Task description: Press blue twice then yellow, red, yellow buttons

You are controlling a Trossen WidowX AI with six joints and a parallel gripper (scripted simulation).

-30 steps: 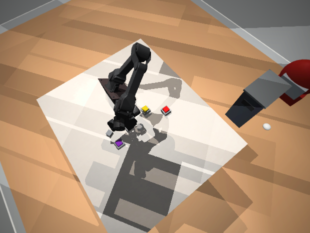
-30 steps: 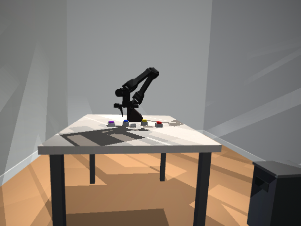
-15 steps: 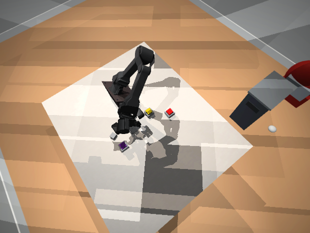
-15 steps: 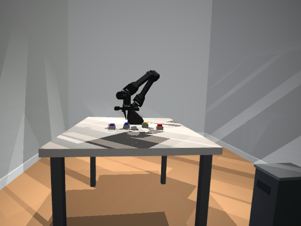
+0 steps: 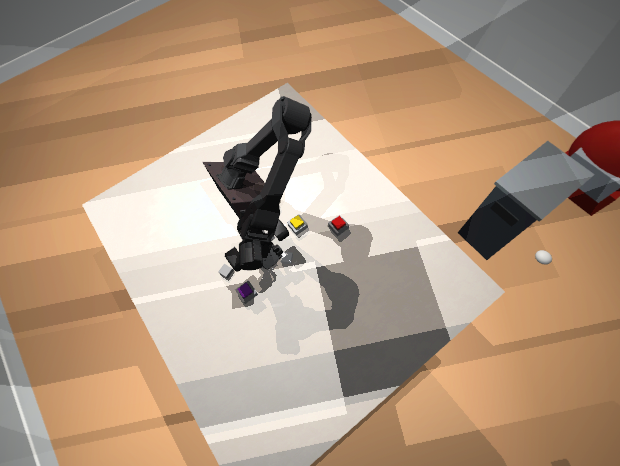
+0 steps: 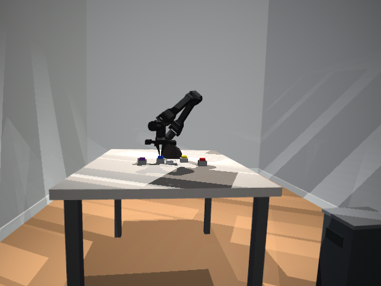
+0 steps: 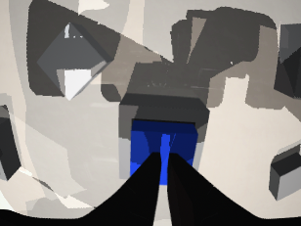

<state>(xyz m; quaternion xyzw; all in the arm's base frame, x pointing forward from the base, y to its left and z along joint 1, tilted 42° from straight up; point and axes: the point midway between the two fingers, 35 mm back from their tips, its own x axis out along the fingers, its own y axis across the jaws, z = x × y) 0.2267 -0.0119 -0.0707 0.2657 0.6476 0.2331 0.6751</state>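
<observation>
Right now the blue button is 1 cm below my gripper tip. The rest, counted from my gripper tip: white block 5 cm to the left, 5 cm ahead, 3 cm below; grey block 12 cm to the right, 4 cm behind, 3 cm below; purple button 11 cm to the right, 6 cm ahead, 1 cm below.
</observation>
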